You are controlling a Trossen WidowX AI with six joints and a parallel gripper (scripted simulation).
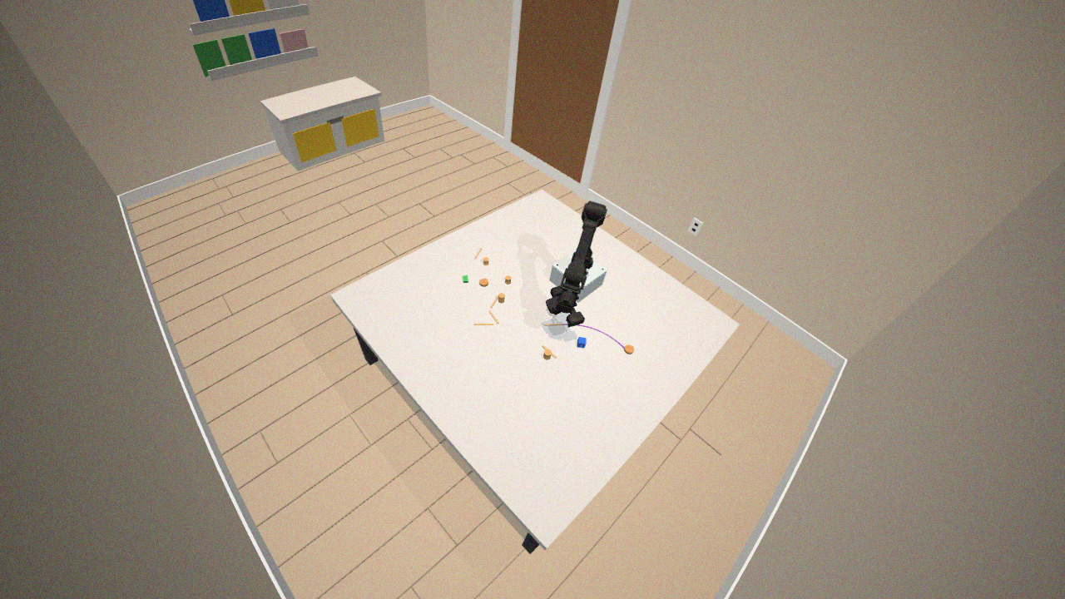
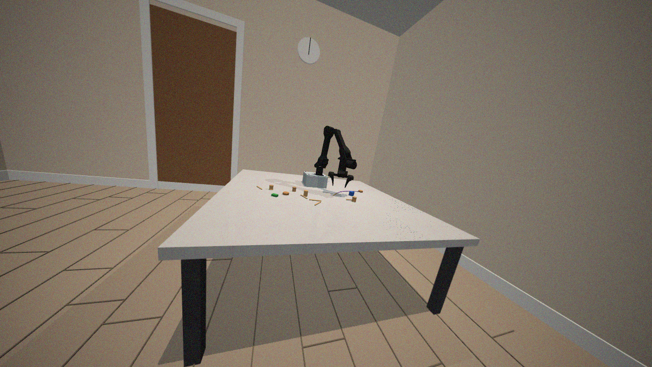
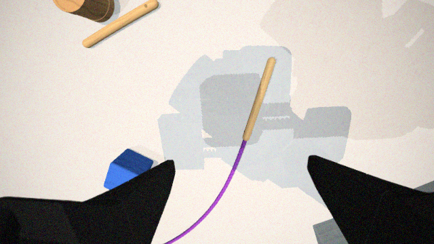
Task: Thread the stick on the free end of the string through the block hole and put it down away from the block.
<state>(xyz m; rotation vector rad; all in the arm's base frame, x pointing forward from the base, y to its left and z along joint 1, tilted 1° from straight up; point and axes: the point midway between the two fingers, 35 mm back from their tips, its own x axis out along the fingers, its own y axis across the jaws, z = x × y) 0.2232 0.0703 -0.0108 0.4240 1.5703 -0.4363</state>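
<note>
My gripper tip is 1 cm past the purple string, 1 cm to the left of it and 5 cm above it. The rest, counted from my gripper tip: thin wooden stick (2 cm to the right, 5 cm below); then blue wooden block (3 cm ahead, 11 cm to the left, 4 cm below); then short round wooden block (16 cm ahead, 3 cm to the left, 4 cm below).
</note>
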